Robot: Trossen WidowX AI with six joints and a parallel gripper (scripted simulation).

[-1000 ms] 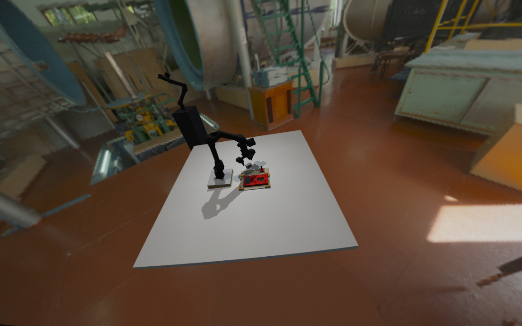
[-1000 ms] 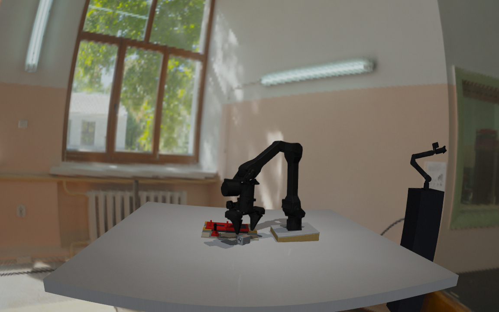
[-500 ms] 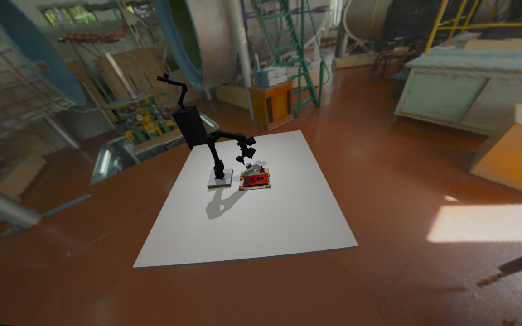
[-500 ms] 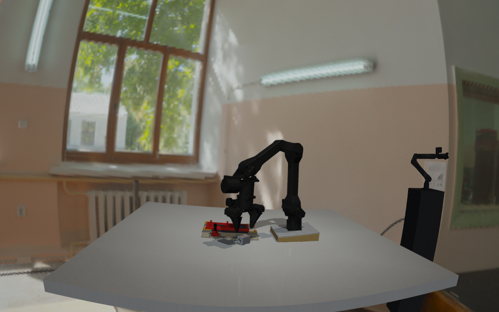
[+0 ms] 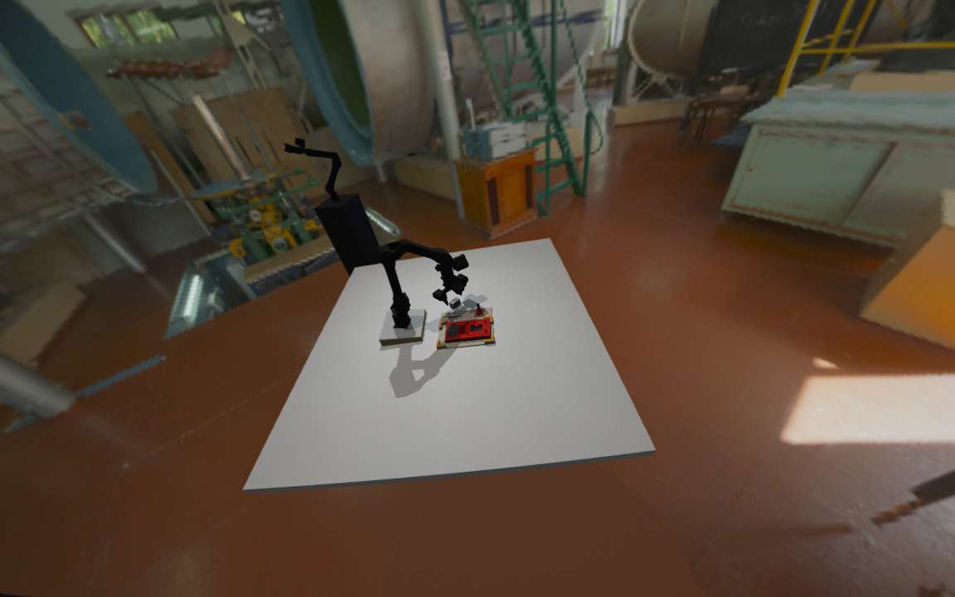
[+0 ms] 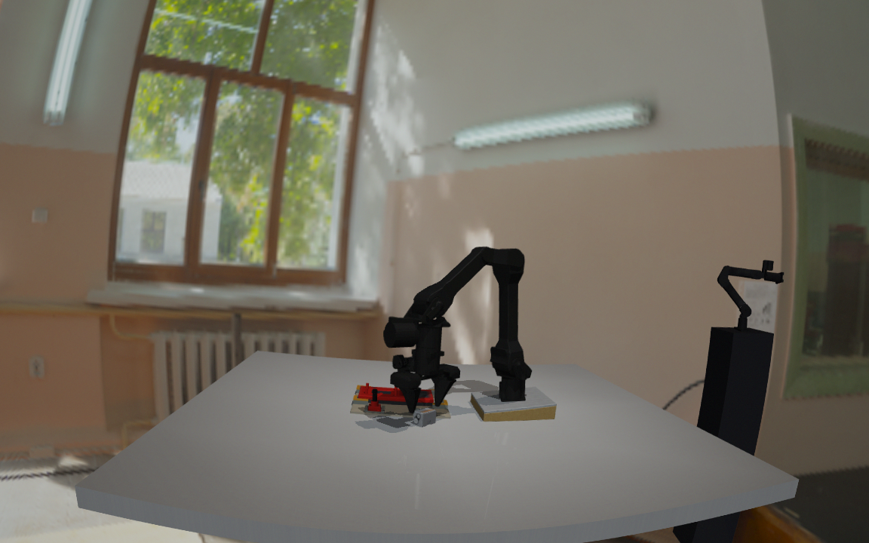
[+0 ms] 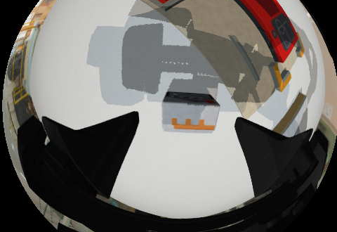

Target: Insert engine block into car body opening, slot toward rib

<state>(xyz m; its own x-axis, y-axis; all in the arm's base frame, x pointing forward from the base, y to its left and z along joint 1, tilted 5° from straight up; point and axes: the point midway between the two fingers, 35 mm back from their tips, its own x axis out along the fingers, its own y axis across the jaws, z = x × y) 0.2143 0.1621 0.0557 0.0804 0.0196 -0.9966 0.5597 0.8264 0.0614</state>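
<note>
Right now the grey engine block is 2 cm below my gripper tip.
</note>
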